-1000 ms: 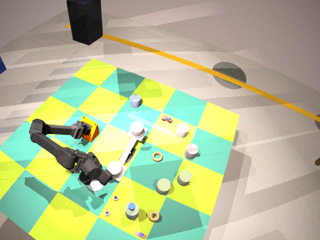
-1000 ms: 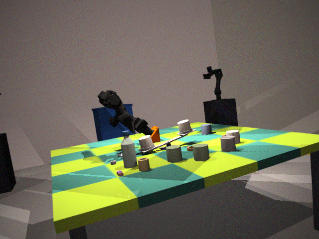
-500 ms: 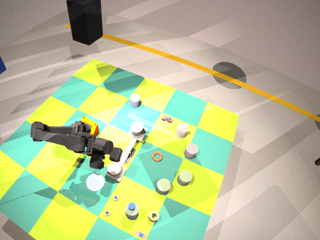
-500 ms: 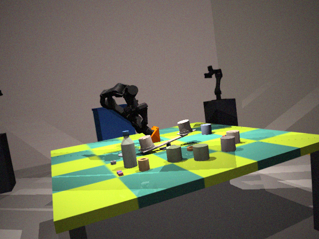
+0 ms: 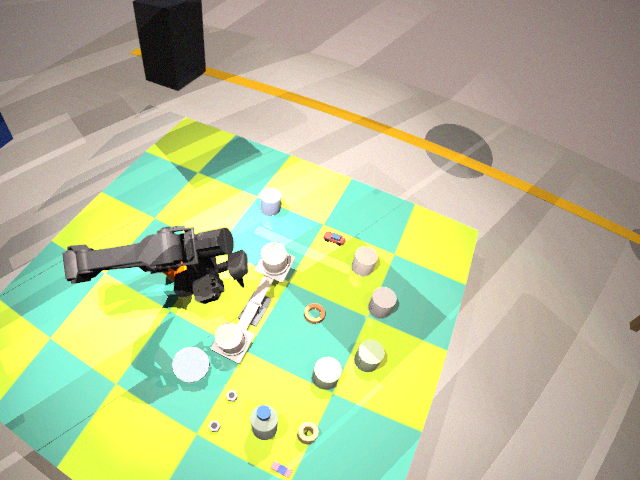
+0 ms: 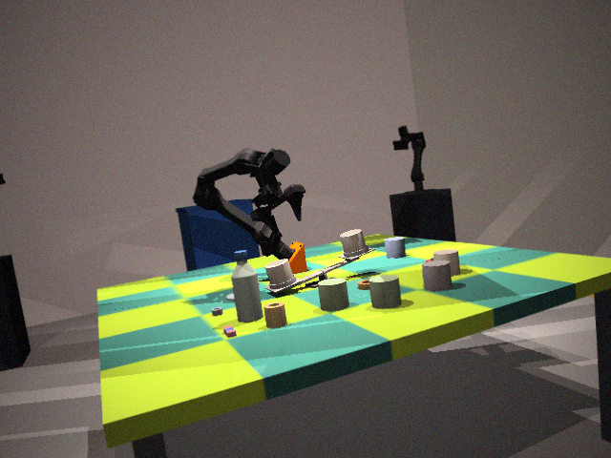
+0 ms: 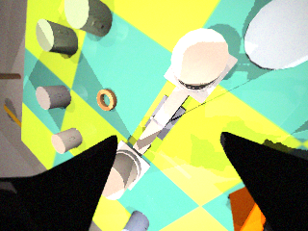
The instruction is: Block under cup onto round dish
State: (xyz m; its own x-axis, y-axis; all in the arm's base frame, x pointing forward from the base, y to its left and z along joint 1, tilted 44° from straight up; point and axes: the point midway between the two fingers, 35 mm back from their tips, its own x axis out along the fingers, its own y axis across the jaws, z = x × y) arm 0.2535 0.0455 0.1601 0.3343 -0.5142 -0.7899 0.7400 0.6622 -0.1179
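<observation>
The dark grey-green block is 14 cm below my gripper tip, 6 cm to the right of it and 4 cm ahead of it. From my gripper tip the other things lie so: blue-grey cylinder (42 cm to the left, 15 cm below, 14 cm behind); then round dish (18 cm below, 16 cm to the right, 3 cm behind); then balance beam (14 cm below, 8 cm to the left, 3 cm ahead).
</observation>
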